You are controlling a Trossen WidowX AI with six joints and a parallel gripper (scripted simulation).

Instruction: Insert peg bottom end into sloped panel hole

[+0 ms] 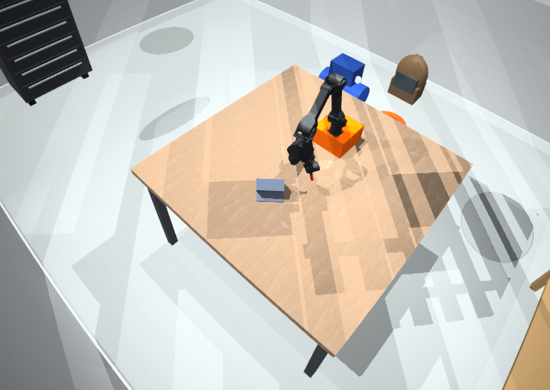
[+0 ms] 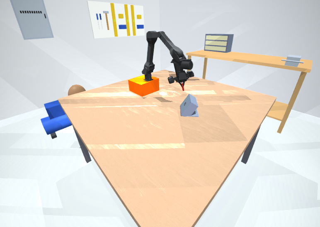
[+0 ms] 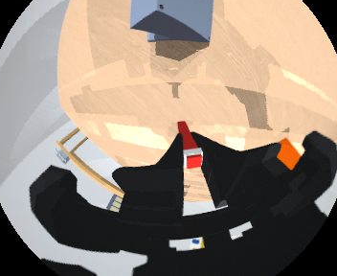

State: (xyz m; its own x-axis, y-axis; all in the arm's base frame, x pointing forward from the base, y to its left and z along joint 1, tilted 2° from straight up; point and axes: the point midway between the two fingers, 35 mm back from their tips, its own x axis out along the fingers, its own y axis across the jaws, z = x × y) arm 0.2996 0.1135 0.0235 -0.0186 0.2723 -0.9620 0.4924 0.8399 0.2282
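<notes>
Now: gripper tip 160 mm short of the grey-blue sloped panel, 100 mm to the left of it and 70 mm above it. The rest, counted from my gripper tip: red peg: 20 mm above.
</notes>
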